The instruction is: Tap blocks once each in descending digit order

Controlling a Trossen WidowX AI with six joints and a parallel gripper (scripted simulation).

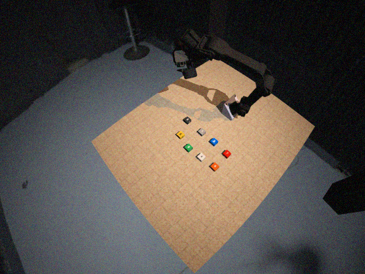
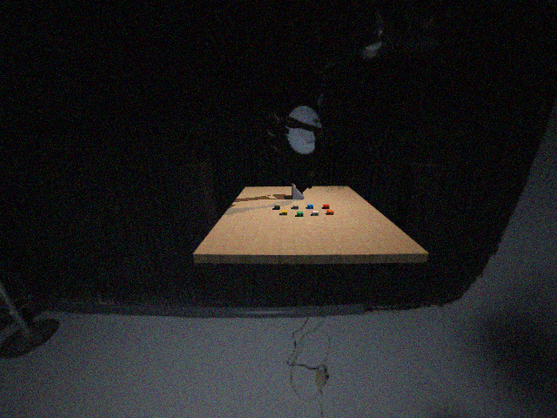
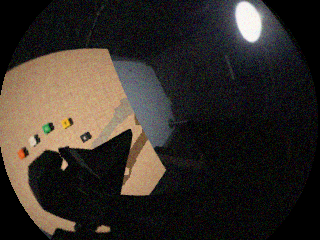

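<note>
Right now the blue block is 330 mm below my gripper tip, 320 mm to the left of it and 10 mm ahead of it. Round my gripper tip: dark grey block: 330 mm below, 120 mm to the left, 30 mm ahead; then yellow block: 330 mm below, 170 mm to the left, 120 mm ahead; then green block: 330 mm below, 260 mm to the left, 140 mm ahead.
</note>
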